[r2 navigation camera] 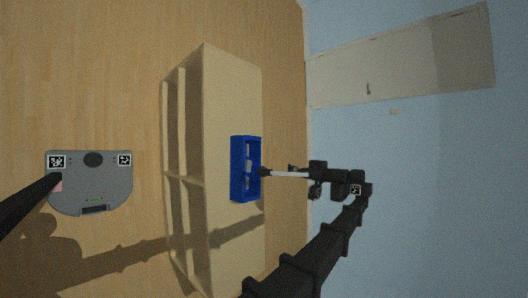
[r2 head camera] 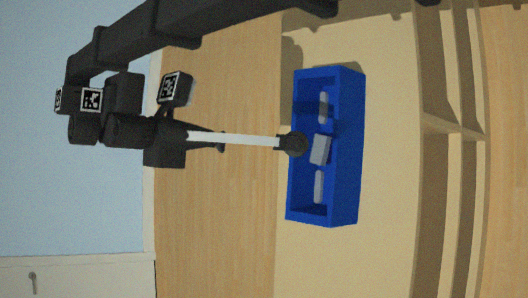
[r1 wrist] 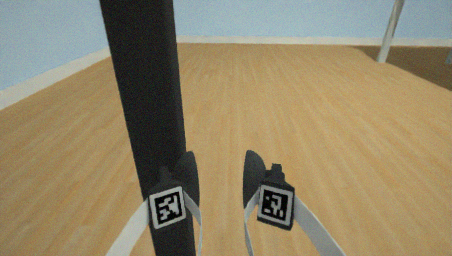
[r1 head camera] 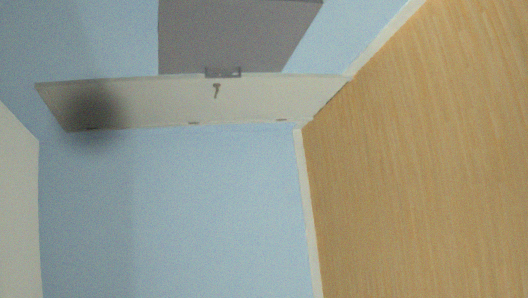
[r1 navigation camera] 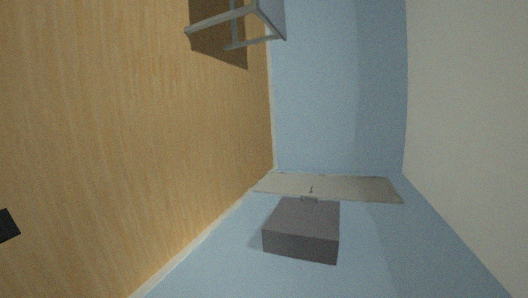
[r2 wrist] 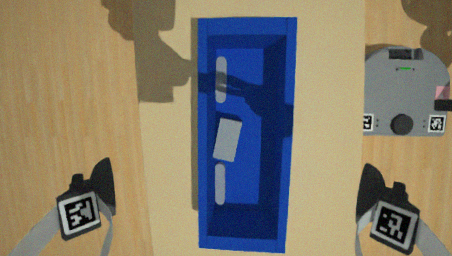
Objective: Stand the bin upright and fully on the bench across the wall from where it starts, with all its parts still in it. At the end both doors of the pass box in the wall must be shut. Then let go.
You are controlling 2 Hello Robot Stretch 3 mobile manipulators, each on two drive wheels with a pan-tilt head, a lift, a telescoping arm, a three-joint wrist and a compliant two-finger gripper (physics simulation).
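The blue bin stands upright on the tan bench. In it lie two pale rounded bars, one near one end and one towards the other, with a grey block between them. My r2 gripper is open wide above the bin's wall-side edge, apart from it. My r1 gripper is partly open and empty above the floor. The grey pass box juts from the wall; its door states cannot be told.
A cream room door is beside the pass box. A grey-legged table stands by the wall; its leg shows in the r1 wrist view. A room door is on r2's side. The r2 base is beside the bench.
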